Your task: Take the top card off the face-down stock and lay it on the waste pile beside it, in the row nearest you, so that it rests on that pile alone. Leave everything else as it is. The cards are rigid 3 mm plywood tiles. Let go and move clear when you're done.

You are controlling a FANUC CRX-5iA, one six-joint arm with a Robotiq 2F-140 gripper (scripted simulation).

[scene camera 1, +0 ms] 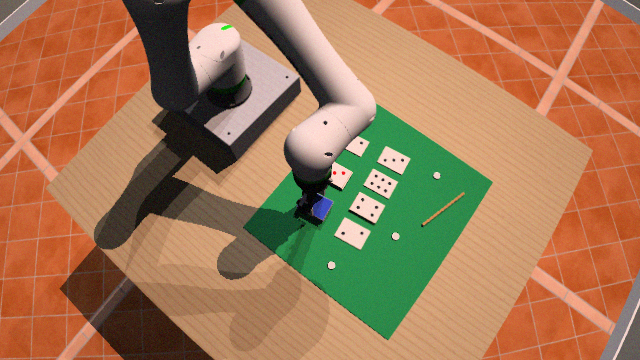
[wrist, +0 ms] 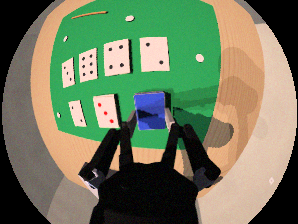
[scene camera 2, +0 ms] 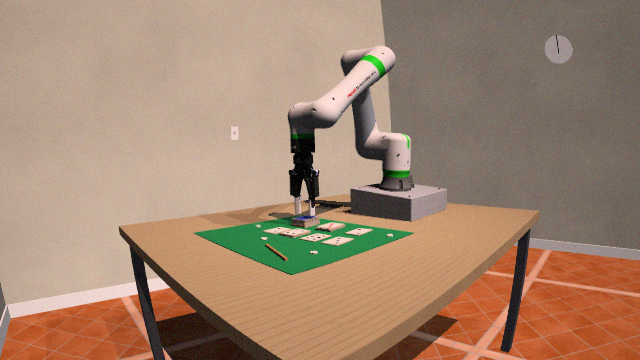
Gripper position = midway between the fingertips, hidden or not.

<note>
I see my gripper [scene camera 2: 305,214], a card [wrist: 150,107] and a green mat [scene camera 1: 379,284].
My gripper shows as well in the wrist view [wrist: 150,114]. The green mat also shows in the wrist view [wrist: 190,87] and in scene camera 2 [scene camera 2: 245,240].
</note>
